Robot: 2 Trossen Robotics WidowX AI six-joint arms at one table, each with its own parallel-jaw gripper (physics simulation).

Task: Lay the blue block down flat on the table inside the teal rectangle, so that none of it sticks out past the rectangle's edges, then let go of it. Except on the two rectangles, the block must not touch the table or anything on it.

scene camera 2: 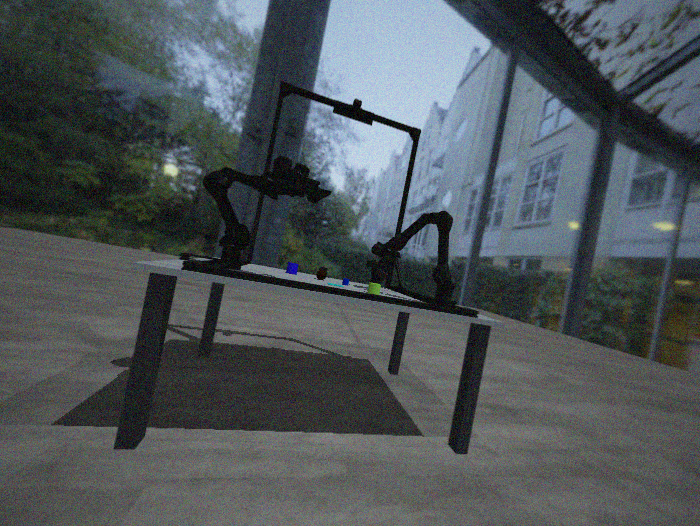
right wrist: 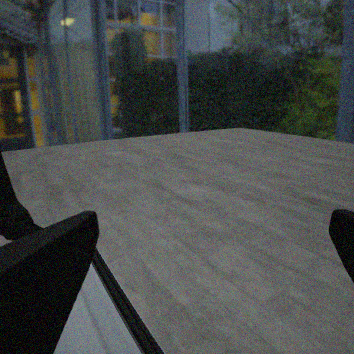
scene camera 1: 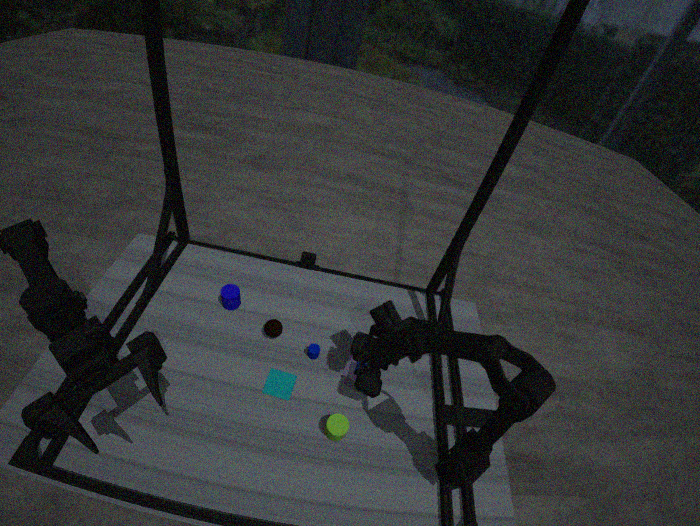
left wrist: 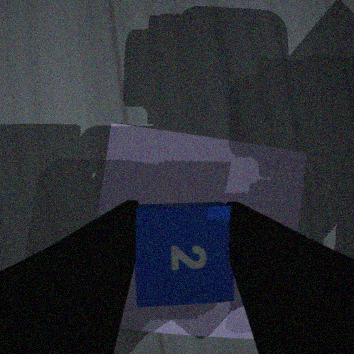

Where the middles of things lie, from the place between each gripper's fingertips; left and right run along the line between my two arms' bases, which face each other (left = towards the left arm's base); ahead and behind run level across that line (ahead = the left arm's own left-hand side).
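From my right hand I find the teal rectangle (scene camera 1: 280, 384) 27 cm behind, 12 cm to the left and 34 cm below. The pale lilac rectangle (left wrist: 152, 166), measured from that same right hand, is 38 cm behind, 31 cm to the left and 34 cm below.
Counted from my left hand instead, the teal rectangle is 10 cm ahead and 18 cm to the right, and 1 cm below. As for the pale lilac rectangle, it is 1 cm behind my left hand, 1 cm to the left of it and 1 cm below it. Going by its middle, the teal rectangle is nearer to my left hand than to my right hand.
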